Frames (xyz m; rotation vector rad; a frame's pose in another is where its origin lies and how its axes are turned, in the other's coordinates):
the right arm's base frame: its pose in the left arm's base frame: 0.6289 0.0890 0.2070 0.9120 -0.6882 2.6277
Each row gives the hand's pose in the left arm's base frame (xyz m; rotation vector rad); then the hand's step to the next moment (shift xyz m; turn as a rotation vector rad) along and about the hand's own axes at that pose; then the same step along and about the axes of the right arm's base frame.
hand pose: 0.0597 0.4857 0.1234 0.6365 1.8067 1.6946
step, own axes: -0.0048 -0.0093 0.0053 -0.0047 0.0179 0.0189
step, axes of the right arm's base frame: -0.0115 0.0003 -0.0023 0.0005 -0.0225 0.0140
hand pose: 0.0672 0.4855 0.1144 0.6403 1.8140 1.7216
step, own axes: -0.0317 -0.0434 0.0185 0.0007 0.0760 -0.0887
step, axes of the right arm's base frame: -0.0560 0.0085 -0.0042 0.0921 0.0490 0.0526
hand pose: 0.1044 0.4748 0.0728 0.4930 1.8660 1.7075
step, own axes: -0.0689 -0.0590 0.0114 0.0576 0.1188 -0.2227
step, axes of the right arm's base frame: -0.0855 0.0243 0.0216 0.2105 0.1436 0.0458
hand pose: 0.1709 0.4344 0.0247 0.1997 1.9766 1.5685
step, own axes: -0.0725 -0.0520 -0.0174 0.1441 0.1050 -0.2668
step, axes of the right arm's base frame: -0.0664 0.0361 0.0506 0.2547 0.1934 -0.0262
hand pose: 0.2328 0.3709 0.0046 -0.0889 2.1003 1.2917
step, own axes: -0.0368 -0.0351 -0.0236 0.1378 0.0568 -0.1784
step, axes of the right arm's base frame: -0.0274 0.0277 0.0403 0.1700 0.1481 -0.0569
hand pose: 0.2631 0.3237 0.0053 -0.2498 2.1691 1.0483
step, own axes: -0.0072 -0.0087 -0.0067 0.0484 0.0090 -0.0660
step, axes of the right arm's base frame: -0.0041 0.0067 0.0105 0.0529 0.0607 -0.0170
